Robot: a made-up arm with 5 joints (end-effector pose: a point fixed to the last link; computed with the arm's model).
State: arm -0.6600 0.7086 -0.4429 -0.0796 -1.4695
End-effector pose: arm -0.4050 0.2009 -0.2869 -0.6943 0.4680 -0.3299 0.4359
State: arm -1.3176 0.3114 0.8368 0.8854 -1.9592
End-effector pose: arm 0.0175 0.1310 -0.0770 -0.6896 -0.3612 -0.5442 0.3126
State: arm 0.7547 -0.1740 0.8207 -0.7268 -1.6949
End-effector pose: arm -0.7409 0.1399 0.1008 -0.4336 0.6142 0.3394 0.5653
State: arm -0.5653 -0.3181 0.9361 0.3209 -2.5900
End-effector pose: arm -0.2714 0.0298 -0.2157 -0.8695 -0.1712 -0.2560 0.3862
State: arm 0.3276 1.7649 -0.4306 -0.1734 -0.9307
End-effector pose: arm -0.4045 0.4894 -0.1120 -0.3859 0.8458 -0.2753 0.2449
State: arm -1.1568 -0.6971 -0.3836 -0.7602 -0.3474
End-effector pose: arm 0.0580 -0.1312 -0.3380 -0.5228 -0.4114 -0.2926 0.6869
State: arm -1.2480 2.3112 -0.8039 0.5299 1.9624
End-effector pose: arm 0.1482 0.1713 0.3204 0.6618 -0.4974 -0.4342 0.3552
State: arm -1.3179 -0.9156 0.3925 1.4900 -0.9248
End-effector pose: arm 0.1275 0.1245 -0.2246 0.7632 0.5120 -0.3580 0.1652
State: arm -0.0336 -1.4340 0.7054 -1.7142 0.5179
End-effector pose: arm -0.4745 0.1359 -0.2330 0.2838 0.2533 0.0635 0.9227
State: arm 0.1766 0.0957 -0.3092 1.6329 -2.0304
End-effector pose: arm -0.2086 0.2392 -0.1145 -0.7813 -0.4326 0.4478 0.0441
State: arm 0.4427 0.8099 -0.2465 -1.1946 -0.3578
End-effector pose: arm -0.5651 0.3752 -0.2204 -0.3960 0.5113 -0.5601 0.5177
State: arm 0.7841 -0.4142 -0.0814 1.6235 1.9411
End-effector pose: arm -0.5411 0.0201 0.2876 0.5586 0.6172 0.5532 0.0323
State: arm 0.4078 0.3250 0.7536 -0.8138 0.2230
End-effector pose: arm -0.3472 0.5649 -0.1236 0.2461 0.2520 -0.3421 0.8712
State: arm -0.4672 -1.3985 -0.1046 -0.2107 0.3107
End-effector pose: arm -0.2103 -0.0573 -0.4581 -0.3097 -0.2491 0.6202 0.6763
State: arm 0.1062 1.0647 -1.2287 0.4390 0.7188
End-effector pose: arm -0.5087 0.4417 -0.1642 -0.1816 0.6154 -0.0894 0.7617
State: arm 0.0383 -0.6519 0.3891 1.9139 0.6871
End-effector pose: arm -0.5725 0.0168 -0.3092 0.0200 -0.0237 0.9960 0.0839
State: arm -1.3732 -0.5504 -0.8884 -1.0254 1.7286
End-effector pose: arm -0.0179 0.1860 -0.2281 -0.0938 -0.8453 0.2293 0.4734
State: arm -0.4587 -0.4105 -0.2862 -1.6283 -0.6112
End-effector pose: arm -0.2976 0.0470 -0.5031 -0.2777 0.0652 -0.5303 0.7984
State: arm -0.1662 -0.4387 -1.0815 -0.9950 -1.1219
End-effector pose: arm -0.5149 -0.2114 -0.1654 -0.8195 0.0964 -0.4204 0.3774
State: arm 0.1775 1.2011 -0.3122 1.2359 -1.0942
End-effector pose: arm -0.3702 0.1899 -0.2180 -0.6187 0.3885 0.4075 0.5479
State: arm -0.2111 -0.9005 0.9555 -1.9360 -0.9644
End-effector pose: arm -0.6933 0.1714 -0.3144 -0.1705 0.5939 0.0172 0.7861
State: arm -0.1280 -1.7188 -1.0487 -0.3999 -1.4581
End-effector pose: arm 0.0079 -0.2369 0.0295 -0.8235 -0.5131 -0.1568 0.1845
